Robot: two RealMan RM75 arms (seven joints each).
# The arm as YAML. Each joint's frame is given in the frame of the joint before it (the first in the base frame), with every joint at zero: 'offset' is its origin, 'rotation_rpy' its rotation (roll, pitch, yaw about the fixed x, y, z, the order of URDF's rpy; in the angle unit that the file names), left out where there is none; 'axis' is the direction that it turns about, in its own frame. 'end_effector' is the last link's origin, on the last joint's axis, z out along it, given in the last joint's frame.
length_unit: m
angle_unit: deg
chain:
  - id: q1
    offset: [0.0, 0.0, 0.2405]
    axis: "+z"
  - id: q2
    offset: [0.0, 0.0, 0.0]
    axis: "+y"
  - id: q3
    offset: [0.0, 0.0, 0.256]
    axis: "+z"
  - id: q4
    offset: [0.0, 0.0, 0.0]
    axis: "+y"
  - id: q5
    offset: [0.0, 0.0, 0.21]
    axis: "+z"
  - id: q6
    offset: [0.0, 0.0, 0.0]
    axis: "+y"
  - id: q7
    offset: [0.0, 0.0, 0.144]
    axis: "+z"
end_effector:
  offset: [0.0, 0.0, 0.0]
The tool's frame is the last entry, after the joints.
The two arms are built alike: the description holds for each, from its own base.
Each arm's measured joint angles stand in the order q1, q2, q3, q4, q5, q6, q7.
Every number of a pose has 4 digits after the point. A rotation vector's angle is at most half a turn.
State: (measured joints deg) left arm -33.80 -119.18 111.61 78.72 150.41 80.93 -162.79; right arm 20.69 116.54 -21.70 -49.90 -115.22 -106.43 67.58
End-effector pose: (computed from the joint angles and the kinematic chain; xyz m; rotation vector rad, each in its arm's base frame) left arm -0.1587 0.3034 -0.0882 -2.6596 -0.6820 0.7638; right arm 0.3065 0.2760 0.0921 -2.5342 0.3279 0.7254
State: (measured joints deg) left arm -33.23 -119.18 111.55 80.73 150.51 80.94 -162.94; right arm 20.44 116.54 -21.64 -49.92 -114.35 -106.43 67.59
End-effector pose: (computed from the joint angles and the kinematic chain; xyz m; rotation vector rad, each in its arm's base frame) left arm -0.1528 0.3025 -0.0862 -2.6641 -0.6659 0.7302; right arm 0.3064 0.2756 0.0936 -2.5203 0.3250 0.7369
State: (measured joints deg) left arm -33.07 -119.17 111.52 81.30 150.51 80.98 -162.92; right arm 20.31 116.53 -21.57 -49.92 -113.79 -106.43 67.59
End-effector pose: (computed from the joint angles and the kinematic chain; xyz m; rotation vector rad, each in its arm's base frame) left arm -0.1512 0.3022 -0.0856 -2.6661 -0.6607 0.7214; right arm 0.3063 0.2754 0.0948 -2.5110 0.3226 0.7445
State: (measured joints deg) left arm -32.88 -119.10 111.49 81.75 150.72 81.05 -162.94; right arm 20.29 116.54 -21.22 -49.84 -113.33 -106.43 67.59
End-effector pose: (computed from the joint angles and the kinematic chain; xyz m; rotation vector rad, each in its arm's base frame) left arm -0.1509 0.3023 -0.0844 -2.6630 -0.6568 0.7184; right arm 0.3062 0.2756 0.0961 -2.4987 0.3215 0.7540
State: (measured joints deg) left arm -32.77 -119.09 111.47 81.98 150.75 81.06 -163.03; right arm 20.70 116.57 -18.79 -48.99 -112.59 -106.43 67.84
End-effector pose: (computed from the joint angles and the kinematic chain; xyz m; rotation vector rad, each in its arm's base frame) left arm -0.1505 0.3021 -0.0841 -2.6621 -0.6578 0.7147; right arm 0.3070 0.2770 0.1003 -2.4489 0.3359 0.7922
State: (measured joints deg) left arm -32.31 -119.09 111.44 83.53 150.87 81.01 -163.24; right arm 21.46 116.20 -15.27 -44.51 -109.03 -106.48 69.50
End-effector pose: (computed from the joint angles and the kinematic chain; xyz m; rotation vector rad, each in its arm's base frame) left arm -0.1461 0.3014 -0.0824 -2.6634 -0.6470 0.6879; right arm 0.3066 0.2803 0.1043 -2.3443 0.3979 0.9371
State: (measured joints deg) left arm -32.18 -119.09 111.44 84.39 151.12 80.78 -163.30; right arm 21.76 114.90 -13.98 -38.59 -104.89 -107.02 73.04
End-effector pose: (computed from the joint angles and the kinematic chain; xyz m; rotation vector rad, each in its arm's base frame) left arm -0.1429 0.3020 -0.0813 -2.6619 -0.6331 0.6702; right arm 0.3067 0.2815 0.1068 -2.2650 0.4983 1.1034
